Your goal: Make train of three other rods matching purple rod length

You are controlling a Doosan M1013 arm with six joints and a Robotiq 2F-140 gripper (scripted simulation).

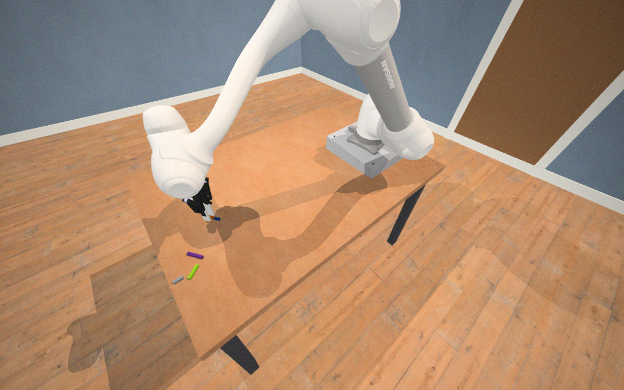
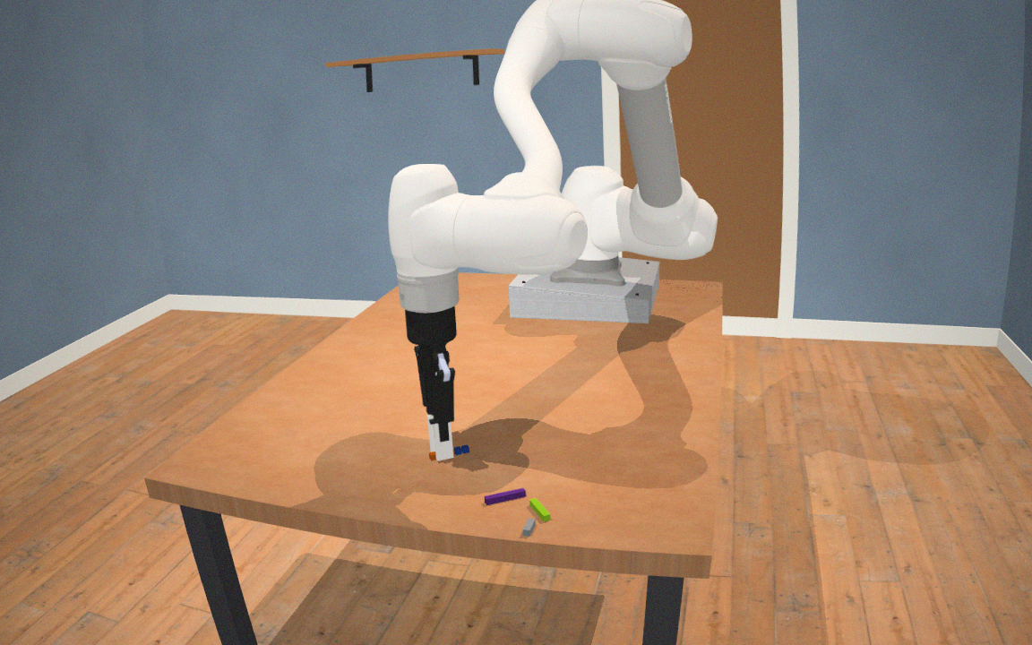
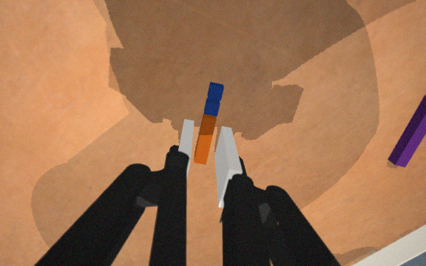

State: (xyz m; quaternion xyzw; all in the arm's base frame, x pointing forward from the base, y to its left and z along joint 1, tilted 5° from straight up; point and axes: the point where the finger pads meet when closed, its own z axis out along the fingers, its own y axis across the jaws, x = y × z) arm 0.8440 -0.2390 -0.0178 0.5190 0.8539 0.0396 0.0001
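Now: hand 30 mm above the orange rod. From my hand the other things lie so: grey rod (210 mm ahead, 150 mm to the left, 30 mm below); lime rod (170 mm ahead, 160 mm to the left, 30 mm below); purple rod (130 mm ahead, 110 mm to the left, 30 mm below).
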